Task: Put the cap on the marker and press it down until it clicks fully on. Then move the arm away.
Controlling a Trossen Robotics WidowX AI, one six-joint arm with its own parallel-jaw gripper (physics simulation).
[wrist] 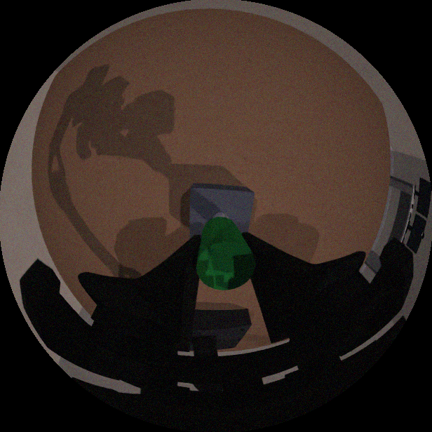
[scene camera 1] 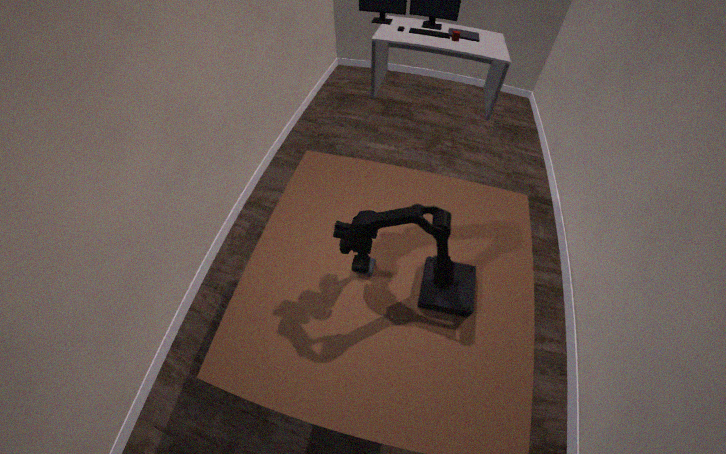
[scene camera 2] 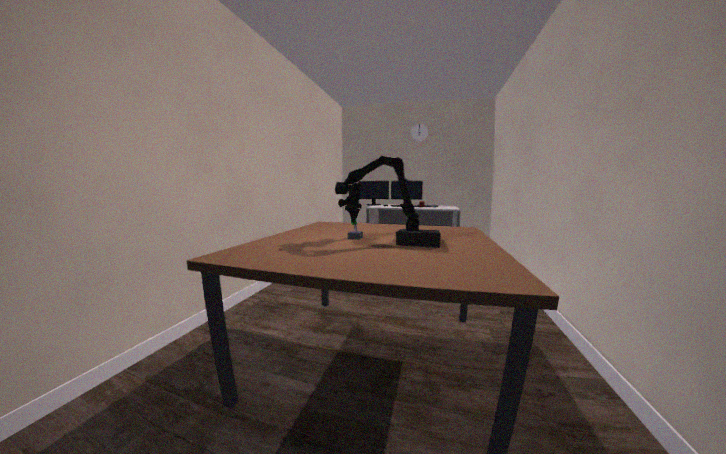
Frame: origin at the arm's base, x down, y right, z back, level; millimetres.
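Seen in the pictures: gripper, fingertip midpoint: (scene camera 1: 363, 258) (scene camera 2: 353, 221); arm's base, origin of the base link: (scene camera 1: 442, 281) (scene camera 2: 412, 230).
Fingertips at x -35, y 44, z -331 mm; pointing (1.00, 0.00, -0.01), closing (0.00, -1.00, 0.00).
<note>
Offsets run from my fingertips to a thing's top centre. Level surfaces: height alone.
My gripper (scene camera 1: 363, 268) (scene camera 2: 353, 220) (wrist: 220, 239) is shut on the green cap @(dx -38, dy +0, dz -1 mm) (scene camera 2: 353, 223) (wrist: 225, 257), with one black finger on each side of it. The marker @(dx +3, dy +4, dz +10 mm) (scene camera 2: 355, 228) (wrist: 220, 215) stands upright in a grey-blue block @(dx +58, dy +4, dz +10 mm) (scene camera 1: 371, 267) (scene camera 2: 354, 235) (wrist: 220, 200) on the table. In scene camera 2 the cap is directly above the pale marker. In the wrist view the cap covers nearly all of the marker; a small pale edge shows past its far end. How far the cap sits over the marker's tip is hidden.
The arm's dark base (scene camera 1: 447, 286) (scene camera 2: 418, 238) (wrist: 220, 322) stands on the brown table @(dx +95 mm) (scene camera 1: 428, 385) (scene camera 2: 342, 267) (wrist: 280, 100), to the right of the block in both scene views. A white desk (scene camera 1: 444, 45) (scene camera 2: 455, 207) with two monitors stands against the back wall.
</note>
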